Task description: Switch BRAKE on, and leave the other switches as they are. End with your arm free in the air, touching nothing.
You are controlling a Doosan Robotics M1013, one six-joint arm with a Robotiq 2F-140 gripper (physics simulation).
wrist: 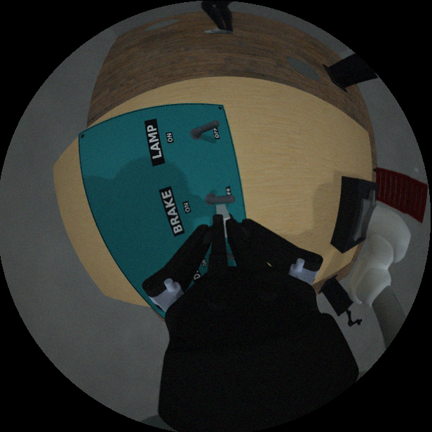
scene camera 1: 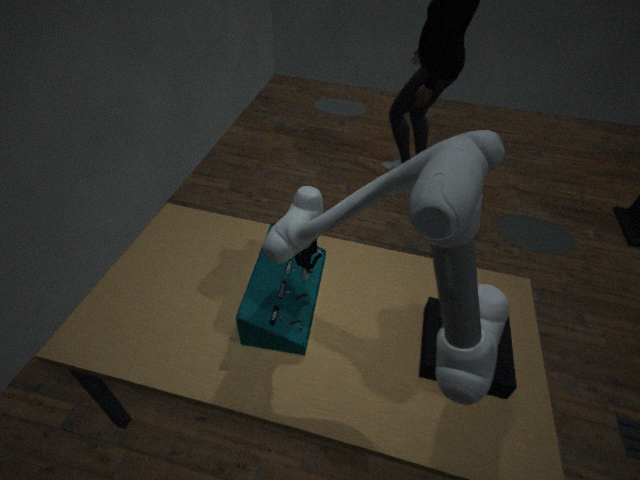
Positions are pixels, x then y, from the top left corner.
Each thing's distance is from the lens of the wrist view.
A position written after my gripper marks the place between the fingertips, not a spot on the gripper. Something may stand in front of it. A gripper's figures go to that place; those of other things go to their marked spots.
my gripper (wrist: 220, 211): 22 cm
teal switch box (wrist: 148, 177): 20 cm
